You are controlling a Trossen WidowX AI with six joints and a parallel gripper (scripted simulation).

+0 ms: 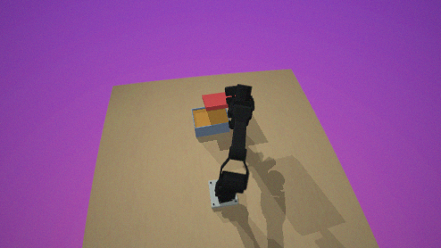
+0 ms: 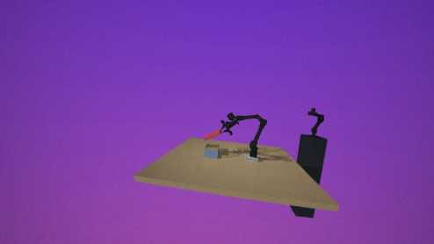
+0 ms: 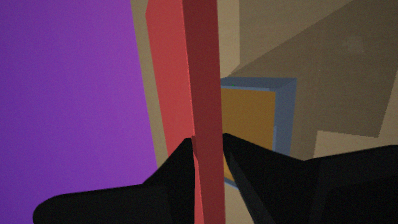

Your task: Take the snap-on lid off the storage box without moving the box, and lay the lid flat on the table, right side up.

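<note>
The lid lies 7 cm ahead of my gripper tip and 3 cm below it. From my gripper tip the other things lie so: grey-blue storage box (18 cm below, 9 cm to the left, 6 cm ahead).
</note>
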